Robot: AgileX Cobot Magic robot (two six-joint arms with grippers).
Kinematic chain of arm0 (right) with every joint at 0, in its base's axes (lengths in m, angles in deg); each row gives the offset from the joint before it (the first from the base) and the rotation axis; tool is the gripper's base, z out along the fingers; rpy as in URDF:
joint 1: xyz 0 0 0.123 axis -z
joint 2: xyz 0 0 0 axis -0.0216 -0.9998 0
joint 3: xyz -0.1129 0.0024 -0.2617 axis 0.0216 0.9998 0
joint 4: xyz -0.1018 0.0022 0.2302 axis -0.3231 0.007 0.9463
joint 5: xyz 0 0 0 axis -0.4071 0.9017 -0.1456
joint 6: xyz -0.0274 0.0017 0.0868 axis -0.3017 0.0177 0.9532
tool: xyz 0 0 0 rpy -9.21 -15.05 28.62
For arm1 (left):
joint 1: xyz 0 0 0.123 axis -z
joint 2: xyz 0 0 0 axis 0.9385 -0.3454 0
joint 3: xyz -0.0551 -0.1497 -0.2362 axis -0.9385 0.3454 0
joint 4: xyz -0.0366 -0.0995 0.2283 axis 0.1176 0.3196 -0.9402
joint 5: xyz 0 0 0 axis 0.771 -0.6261 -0.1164
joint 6: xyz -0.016 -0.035 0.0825 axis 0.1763 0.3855 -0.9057
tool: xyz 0 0 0 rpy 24.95 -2.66 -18.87
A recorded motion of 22 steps. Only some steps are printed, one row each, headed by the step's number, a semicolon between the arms.
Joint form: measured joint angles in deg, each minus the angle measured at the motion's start. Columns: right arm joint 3, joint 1, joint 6, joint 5, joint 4, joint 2; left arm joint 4, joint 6, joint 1, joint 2, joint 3, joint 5.
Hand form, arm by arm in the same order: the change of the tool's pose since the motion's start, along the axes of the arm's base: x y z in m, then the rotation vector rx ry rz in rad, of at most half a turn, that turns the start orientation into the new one. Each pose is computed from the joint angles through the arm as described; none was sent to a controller.
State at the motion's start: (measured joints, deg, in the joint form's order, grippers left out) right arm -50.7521 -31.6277 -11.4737 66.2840 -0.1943 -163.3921; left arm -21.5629 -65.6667 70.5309 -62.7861 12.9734 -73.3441
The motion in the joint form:
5: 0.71 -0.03 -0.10 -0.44 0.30 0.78; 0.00 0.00 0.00 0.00 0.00 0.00
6: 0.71 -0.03 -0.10 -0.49 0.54 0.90; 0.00 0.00 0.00 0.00 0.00 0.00
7: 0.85 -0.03 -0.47 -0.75 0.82 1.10; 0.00 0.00 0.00 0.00 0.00 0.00
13: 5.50 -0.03 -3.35 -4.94 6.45 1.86; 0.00 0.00 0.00 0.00 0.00 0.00
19: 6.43 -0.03 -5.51 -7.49 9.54 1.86; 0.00 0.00 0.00 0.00 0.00 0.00
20: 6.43 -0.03 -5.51 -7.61 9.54 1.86; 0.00 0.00 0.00 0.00 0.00 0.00
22: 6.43 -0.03 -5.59 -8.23 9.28 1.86; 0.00 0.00 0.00 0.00 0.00 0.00
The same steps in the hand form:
5: -0.0029 -0.0012 0.0012 0.0083 -0.0054 -0.0018; 0.0000 0.0000 0.0000 0.0000 0.0000 0.0000
6: -0.0034 -0.0011 0.0020 0.0133 -0.0057 -0.0025; 0.0000 0.0000 0.0000 0.0000 0.0000 0.0000
7: -0.0040 -0.0011 0.0027 0.0195 -0.0111 0.0006; 0.0000 0.0000 0.0000 0.0000 0.0000 0.0000
13: -0.0088 0.0025 -0.0103 0.0949 0.0119 -0.0049; 0.0000 0.0000 0.0000 0.0000 0.0000 0.0000
19: -0.0077 0.0060 -0.0114 0.1457 -0.0038 -0.0067; 0.0000 0.0000 0.0000 0.0000 0.0000 0.0000
20: -0.0075 0.0060 -0.0113 0.1464 -0.0054 -0.0079; 0.0000 0.0000 0.0000 0.0000 0.0000 0.0000
22: -0.0065 0.0060 -0.0113 0.1461 -0.0169 -0.0116; 0.0000 0.0000 0.0000 0.0000 0.0000 0.0000

